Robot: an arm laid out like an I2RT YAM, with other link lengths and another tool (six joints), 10 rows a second.
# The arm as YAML. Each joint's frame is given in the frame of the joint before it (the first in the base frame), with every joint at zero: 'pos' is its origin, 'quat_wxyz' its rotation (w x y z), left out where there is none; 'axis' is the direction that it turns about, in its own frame. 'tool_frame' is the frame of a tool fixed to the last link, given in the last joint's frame.
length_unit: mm
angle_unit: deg
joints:
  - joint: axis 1
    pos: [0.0, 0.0, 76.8]
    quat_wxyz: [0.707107, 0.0, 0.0, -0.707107]
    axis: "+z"
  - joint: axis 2
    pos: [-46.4, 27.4, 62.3]
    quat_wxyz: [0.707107, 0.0, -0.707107, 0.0]
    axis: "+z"
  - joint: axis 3
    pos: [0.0, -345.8, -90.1]
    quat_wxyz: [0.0, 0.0, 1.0, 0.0]
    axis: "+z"
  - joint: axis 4
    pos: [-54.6, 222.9, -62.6]
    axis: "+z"
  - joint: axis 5
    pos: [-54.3, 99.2, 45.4]
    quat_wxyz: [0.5, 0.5, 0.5, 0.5]
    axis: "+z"
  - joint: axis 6
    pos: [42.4, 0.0, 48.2]
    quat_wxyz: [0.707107, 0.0, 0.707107, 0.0]
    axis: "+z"
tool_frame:
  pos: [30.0, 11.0, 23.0]
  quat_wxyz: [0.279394, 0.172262, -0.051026, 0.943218]
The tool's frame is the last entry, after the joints.
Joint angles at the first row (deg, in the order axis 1, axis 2, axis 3, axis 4, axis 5, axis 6):
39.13 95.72 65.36 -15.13 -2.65 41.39
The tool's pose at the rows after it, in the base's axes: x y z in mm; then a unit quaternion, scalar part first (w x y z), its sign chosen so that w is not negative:
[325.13 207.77 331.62 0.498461 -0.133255 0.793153 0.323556]
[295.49 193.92 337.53 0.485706 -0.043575 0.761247 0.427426]
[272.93 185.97 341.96 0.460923 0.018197 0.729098 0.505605]
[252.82 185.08 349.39 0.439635 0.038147 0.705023 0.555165]
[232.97 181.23 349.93 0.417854 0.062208 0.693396 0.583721]
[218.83 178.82 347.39 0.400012 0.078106 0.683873 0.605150]
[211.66 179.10 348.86 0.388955 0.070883 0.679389 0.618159]
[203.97 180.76 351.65 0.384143 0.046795 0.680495 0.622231]
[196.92 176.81 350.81 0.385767 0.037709 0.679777 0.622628]
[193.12 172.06 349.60 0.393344 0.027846 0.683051 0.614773]
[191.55 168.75 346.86 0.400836 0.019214 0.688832 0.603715]
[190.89 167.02 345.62 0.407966 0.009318 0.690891 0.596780]
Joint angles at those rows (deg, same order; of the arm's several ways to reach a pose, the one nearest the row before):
39.17 88.45 58.29 -6.37 -10.78 53.07
39.37 81.74 49.10 6.08 -17.31 66.83
39.80 77.22 42.49 16.51 -21.60 78.10
41.43 73.79 39.03 22.06 -23.70 84.27
43.28 70.42 35.69 25.28 -23.66 89.80
44.75 68.31 32.66 28.70 -23.59 93.81
45.49 67.23 31.91 29.42 -24.83 94.54
46.70 65.95 32.29 27.33 -25.86 92.75
47.28 64.28 31.46 26.40 -25.80 91.85
47.37 62.90 31.28 24.20 -25.40 89.99
47.36 62.18 31.23 22.08 -24.82 88.07
47.34 61.81 31.20 20.92 -24.55 86.31

